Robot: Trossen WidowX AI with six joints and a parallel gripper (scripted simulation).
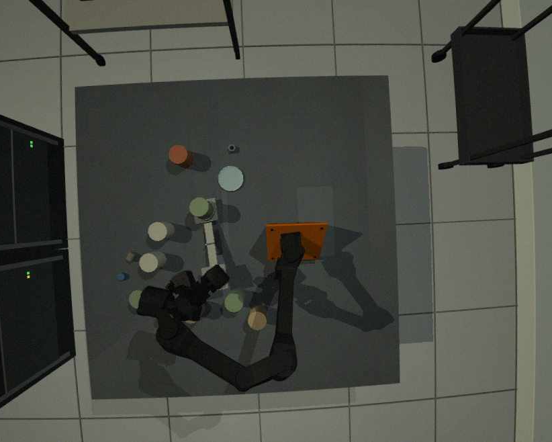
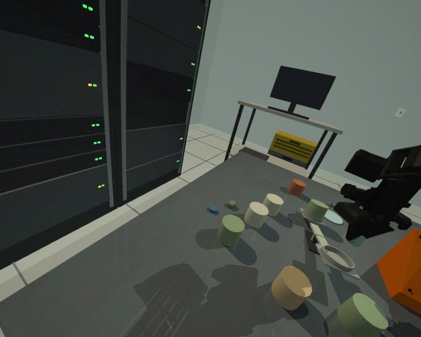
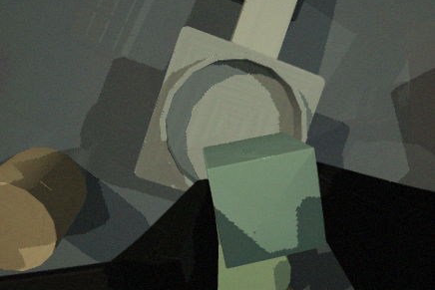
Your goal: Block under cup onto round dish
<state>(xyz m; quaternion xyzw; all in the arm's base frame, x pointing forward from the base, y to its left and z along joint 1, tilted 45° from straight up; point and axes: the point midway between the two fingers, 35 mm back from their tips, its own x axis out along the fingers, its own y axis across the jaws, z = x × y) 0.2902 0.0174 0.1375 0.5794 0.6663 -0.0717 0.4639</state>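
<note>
The pale blue round dish lies 10 cm behind my gripper tip, 37 cm to the right of it and 15 cm below it. The rest, counted from my gripper tip: pale green block 1 cm above; then balance beam 1 cm ahead, 12 cm to the right, 11 cm below; then green cup 1 cm ahead, 28 cm to the right, 9 cm below.
</note>
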